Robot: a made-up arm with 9 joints.
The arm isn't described. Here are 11 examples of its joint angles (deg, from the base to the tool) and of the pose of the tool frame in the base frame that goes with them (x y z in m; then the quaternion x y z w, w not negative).
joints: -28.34 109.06 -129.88 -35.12 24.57 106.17 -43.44 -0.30 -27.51
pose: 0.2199 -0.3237 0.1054 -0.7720 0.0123 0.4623 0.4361
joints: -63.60 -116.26 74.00 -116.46 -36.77 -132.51 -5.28 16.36 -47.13
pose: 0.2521 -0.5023 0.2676 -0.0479 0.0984 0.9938 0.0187
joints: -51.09 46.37 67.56 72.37 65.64 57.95 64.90 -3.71 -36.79
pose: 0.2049 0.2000 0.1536 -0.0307 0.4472 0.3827 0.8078
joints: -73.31 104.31 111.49 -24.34 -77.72 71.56 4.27 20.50 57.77
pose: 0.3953 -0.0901 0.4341 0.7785 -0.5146 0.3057 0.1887
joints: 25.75 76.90 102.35 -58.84 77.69 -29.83 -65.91 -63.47 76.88
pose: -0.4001 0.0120 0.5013 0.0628 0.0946 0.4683 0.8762
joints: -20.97 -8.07 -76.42 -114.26 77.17 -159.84 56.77 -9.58 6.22
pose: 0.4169 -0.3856 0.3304 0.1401 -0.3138 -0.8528 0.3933
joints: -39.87 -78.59 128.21 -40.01 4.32 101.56 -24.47 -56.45 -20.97
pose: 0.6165 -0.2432 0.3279 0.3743 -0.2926 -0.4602 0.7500
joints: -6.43 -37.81 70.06 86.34 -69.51 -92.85 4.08 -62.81 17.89
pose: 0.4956 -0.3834 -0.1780 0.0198 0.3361 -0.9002 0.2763
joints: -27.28 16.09 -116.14 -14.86 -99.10 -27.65 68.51 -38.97 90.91
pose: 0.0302 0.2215 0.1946 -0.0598 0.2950 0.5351 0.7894
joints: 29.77 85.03 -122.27 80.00 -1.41 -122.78 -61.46 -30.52 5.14
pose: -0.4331 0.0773 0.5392 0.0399 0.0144 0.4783 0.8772
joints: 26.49 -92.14 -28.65 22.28 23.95 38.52 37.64 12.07 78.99
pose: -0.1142 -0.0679 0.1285 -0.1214 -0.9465 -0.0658 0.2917
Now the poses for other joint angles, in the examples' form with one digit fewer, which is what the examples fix.
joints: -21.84 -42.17 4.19 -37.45 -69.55 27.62 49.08 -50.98 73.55
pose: 0.670 -0.134 0.591 0.666 0.363 0.104 0.643
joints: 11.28 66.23 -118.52 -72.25 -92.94 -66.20 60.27 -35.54 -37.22
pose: -0.282 -0.073 0.470 0.679 -0.592 0.178 0.396
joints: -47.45 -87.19 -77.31 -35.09 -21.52 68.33 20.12 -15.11 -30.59
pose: 0.032 0.003 0.134 0.087 0.308 0.858 0.402
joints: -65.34 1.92 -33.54 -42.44 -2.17 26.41 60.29 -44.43 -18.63
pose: 0.494 0.480 0.516 0.352 0.027 0.156 0.922
